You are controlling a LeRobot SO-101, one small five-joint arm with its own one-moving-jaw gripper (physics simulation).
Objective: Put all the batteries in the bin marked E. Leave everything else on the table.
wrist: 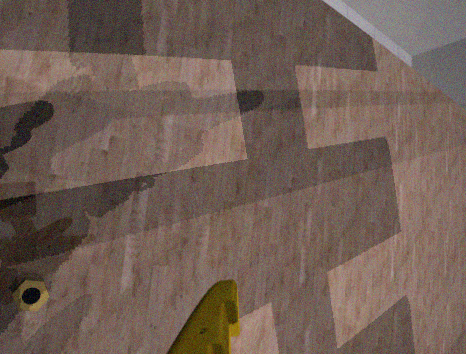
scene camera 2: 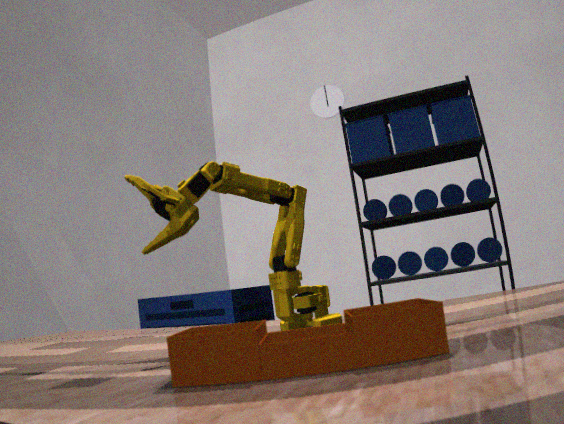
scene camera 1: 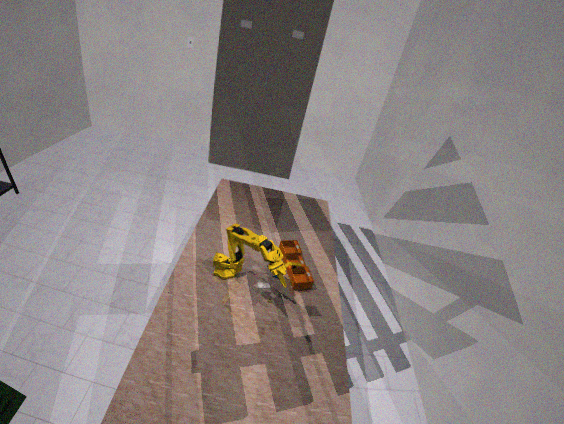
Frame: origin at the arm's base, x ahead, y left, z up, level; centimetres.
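Seen in the pictures: hand, its tool point: (wrist: 237, 299) (scene camera 2: 143, 250) (scene camera 1: 285, 286); arm's base, origin of its link: (scene camera 1: 230, 270).
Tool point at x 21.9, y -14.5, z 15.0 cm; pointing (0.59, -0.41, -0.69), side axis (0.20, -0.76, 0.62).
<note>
Pixels of each thing's middle, then the offset from my tool point to it. Level surfaces: height alone.
- brass hex nut, middle of its body: (wrist: 31, 293) dx -3.5, dy +3.2, dz -14.6 cm
- small white thing, middle of its body: (scene camera 1: 263, 285) dx -6.6, dy +9.8, dz -14.7 cm
- table, height of its surface: dz -15.0 cm
My gripper (scene camera 1: 293, 277) (scene camera 2: 136, 215) is open and empty, held high above the table. In the wrist view one notched yellow jaw shows at the bottom, with bare table beyond its tip. The joined orange bins (scene camera 1: 303, 286) (scene camera 2: 310, 350) stand in a row in front of the arm; the gripper overlaps the near bin in scene camera 1. No letter can be read on them, so I cannot tell which is E. A tiny blue thing (scene camera 1: 276, 275) shows beside the jaws, too small and covered to name. No battery can be made out clearly; the arm may hide some.
A brass hex nut (wrist: 31, 295) lies on the table at the lower left of the wrist view. A small white thing (scene camera 1: 262, 285) lies between the arm base and the bins. Dark shadows cross the table (scene camera 1: 220, 395). A blue box (scene camera 2: 187, 312) stands behind the arm.
</note>
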